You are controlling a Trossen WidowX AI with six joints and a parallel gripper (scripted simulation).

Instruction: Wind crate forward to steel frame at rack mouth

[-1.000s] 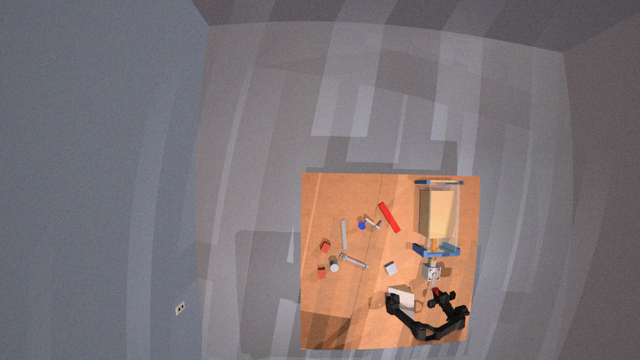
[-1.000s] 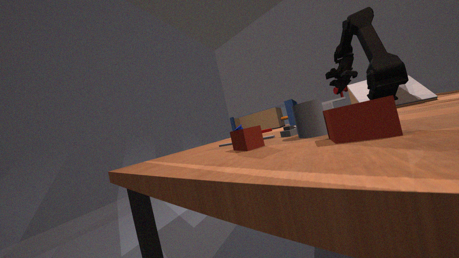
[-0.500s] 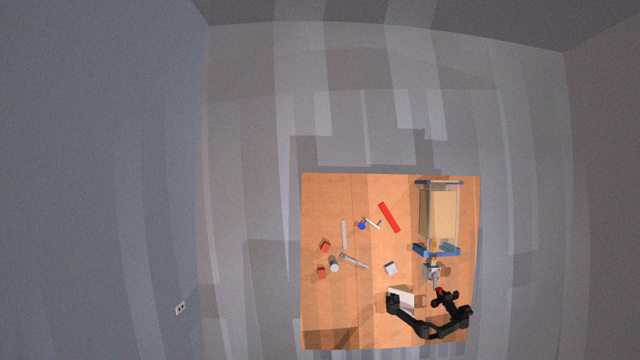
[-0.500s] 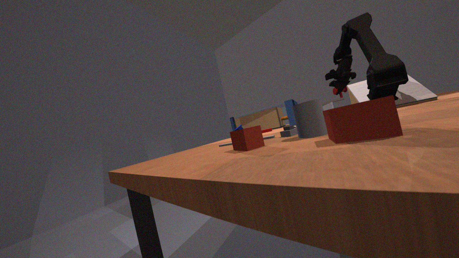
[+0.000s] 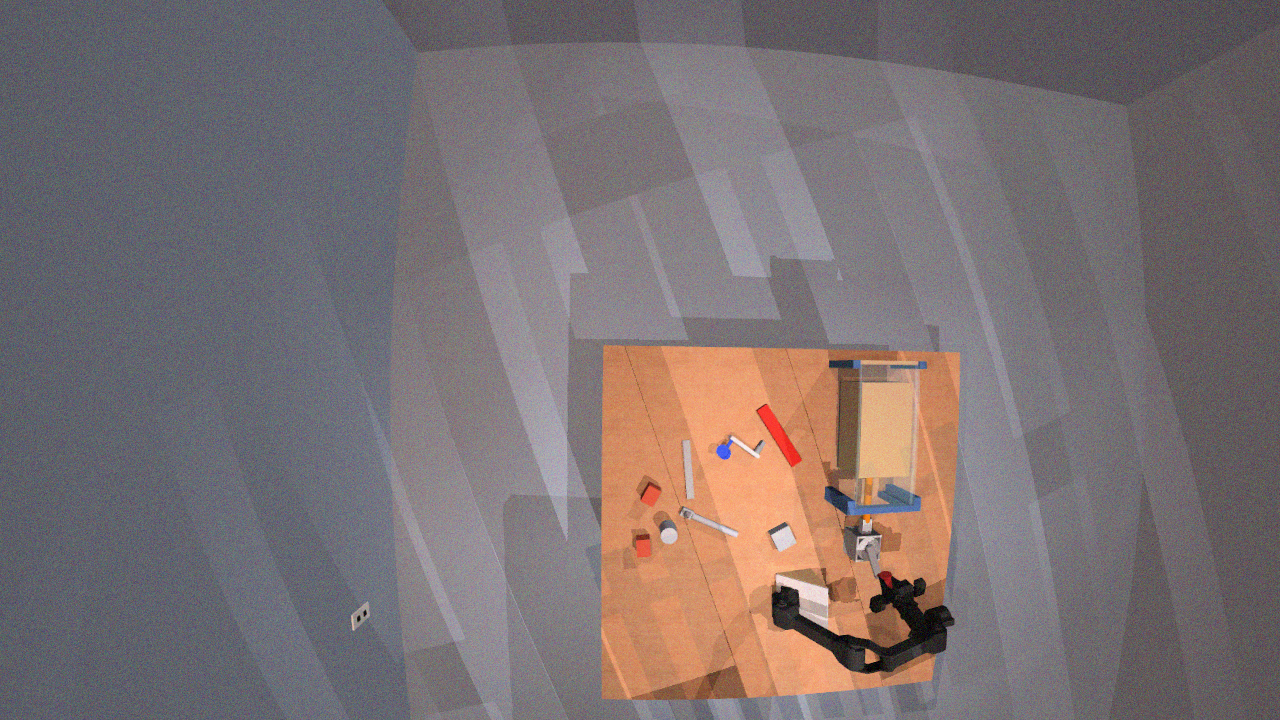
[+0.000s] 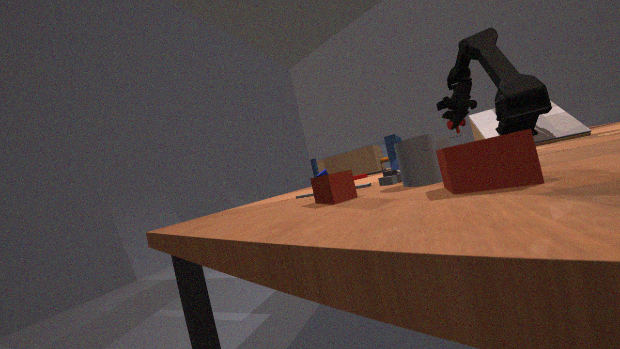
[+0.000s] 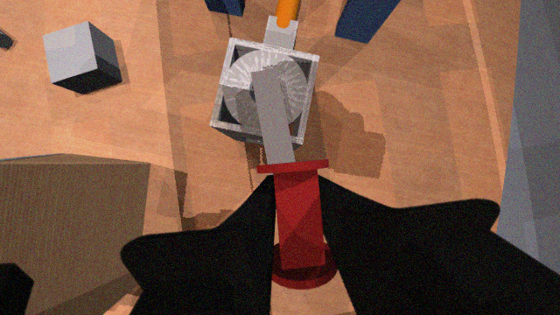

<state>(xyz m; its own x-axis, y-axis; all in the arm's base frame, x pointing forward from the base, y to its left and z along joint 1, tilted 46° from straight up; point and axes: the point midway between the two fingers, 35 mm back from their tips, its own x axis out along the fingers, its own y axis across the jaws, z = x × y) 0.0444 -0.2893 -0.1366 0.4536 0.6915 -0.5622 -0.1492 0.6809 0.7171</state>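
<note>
The red-knobbed crank lies 2 cm ahead of my gripper tip, 1 cm to the left of it and 2 cm below it. Round my gripper tip: grey winch: 6 cm ahead, 2 cm to the left, 10 cm below; blue steel frame: 24 cm ahead, 2 cm below; red grip: 2 cm behind, 1 cm above.
</note>
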